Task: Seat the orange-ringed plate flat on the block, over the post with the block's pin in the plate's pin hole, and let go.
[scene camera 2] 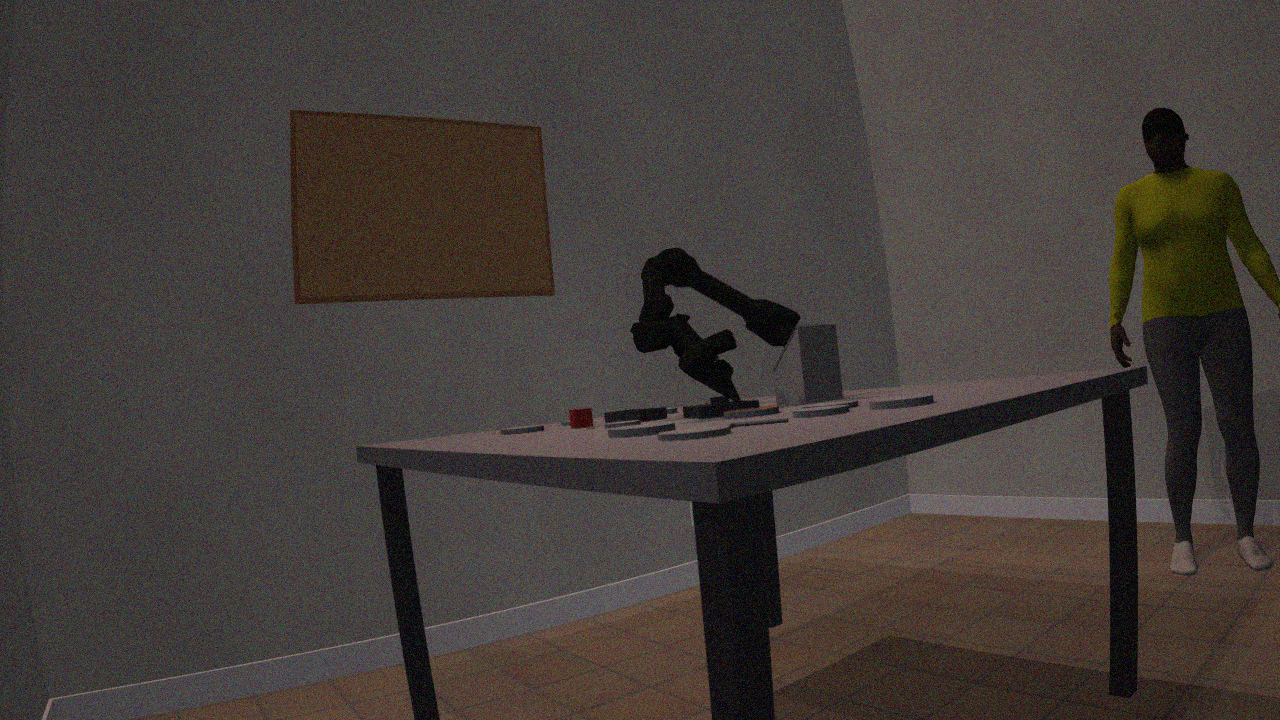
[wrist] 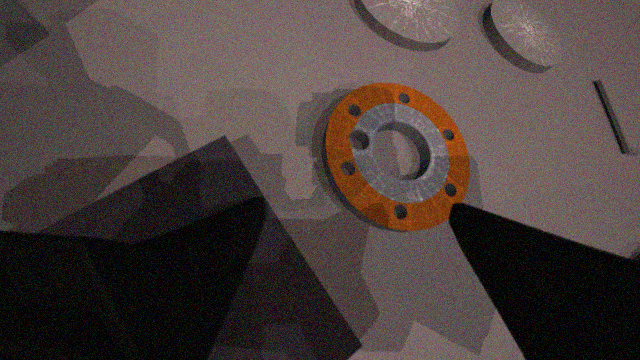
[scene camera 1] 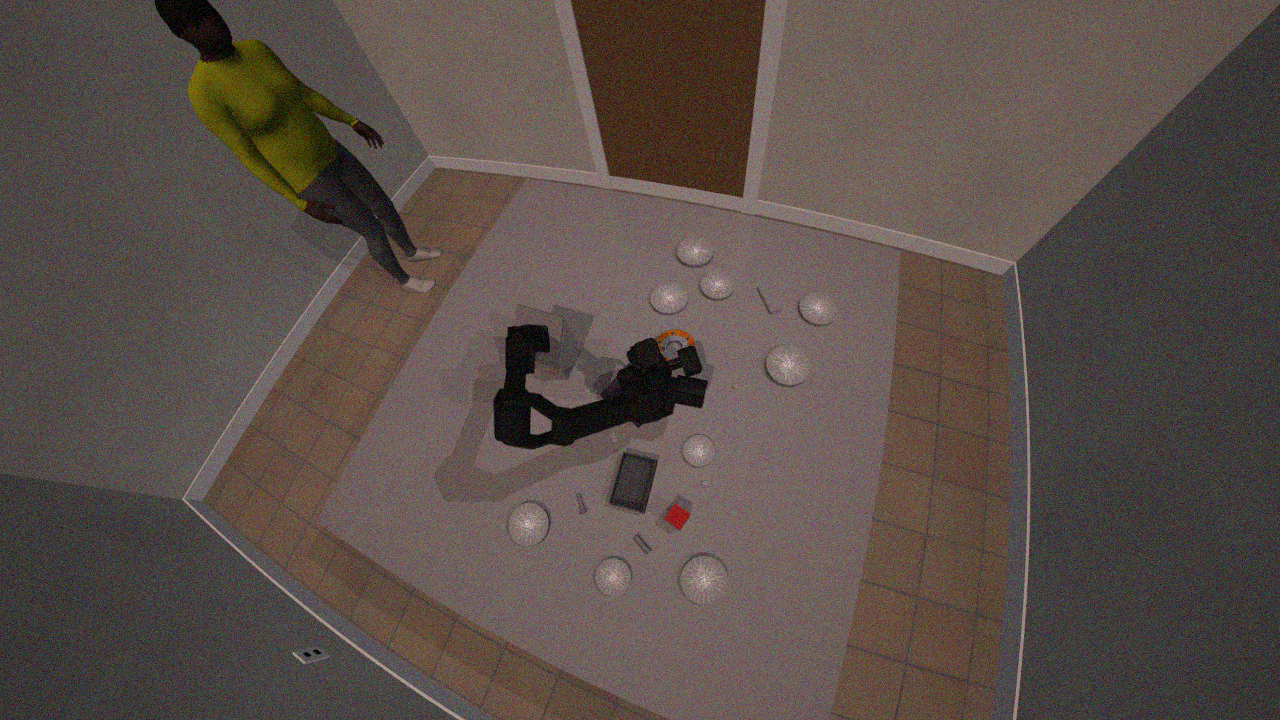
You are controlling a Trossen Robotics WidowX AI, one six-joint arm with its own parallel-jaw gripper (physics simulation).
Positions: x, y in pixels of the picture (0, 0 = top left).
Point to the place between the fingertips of my gripper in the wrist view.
357, 209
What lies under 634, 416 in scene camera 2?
A dark tray.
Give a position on an orange-ringed plate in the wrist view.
369, 192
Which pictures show my gripper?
Scene camera 2, the wrist view and scene camera 1: all of them.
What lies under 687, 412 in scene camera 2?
A dark square block.
